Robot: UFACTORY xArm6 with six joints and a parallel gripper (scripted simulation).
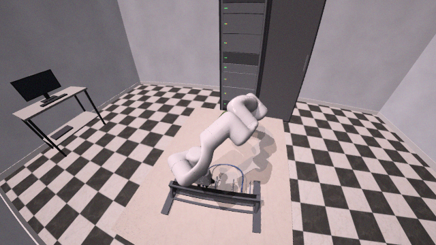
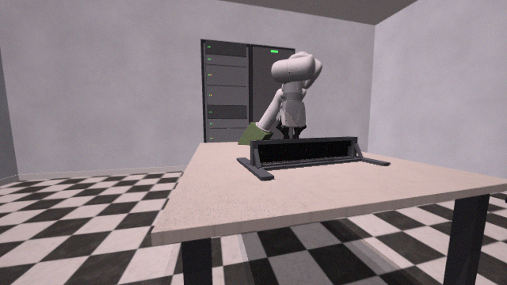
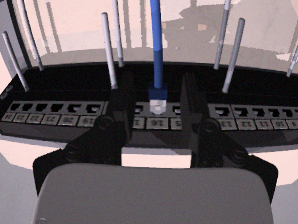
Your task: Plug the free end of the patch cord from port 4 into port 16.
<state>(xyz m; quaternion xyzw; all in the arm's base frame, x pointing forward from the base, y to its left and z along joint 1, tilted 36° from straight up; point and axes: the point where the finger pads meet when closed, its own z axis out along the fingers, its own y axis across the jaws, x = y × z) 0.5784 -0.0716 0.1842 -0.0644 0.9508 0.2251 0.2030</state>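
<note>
Now: the free plug end 2 cm ahead of my hand and 1 cm below it.
</note>
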